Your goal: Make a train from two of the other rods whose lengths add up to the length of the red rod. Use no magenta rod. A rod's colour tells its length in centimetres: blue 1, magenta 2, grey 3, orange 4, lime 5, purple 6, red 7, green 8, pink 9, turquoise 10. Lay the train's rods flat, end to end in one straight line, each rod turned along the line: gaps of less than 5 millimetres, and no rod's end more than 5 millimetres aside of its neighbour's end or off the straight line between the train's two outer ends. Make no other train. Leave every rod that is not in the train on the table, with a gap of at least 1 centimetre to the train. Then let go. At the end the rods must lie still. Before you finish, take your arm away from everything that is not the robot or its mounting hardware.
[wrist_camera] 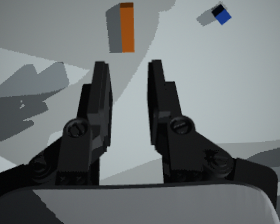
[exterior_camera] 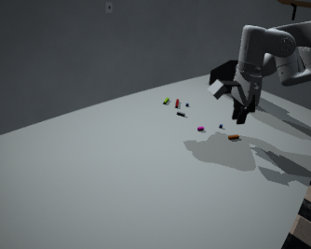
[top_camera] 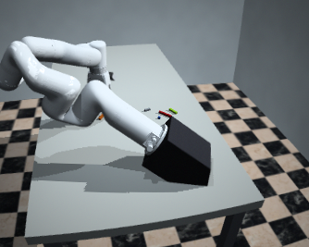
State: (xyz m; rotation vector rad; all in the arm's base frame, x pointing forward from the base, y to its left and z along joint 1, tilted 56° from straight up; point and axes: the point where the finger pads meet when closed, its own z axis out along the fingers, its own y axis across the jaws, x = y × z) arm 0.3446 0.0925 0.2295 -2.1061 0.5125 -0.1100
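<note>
The orange rod is 80 mm below my hand. The rest, counted from my hand: red rod (300 mm to the right, 80 mm below, 20 mm ahead); grey rod (220 mm to the right, 80 mm below, 70 mm ahead); magenta rod (100 mm to the right, 80 mm below, 70 mm ahead).
</note>
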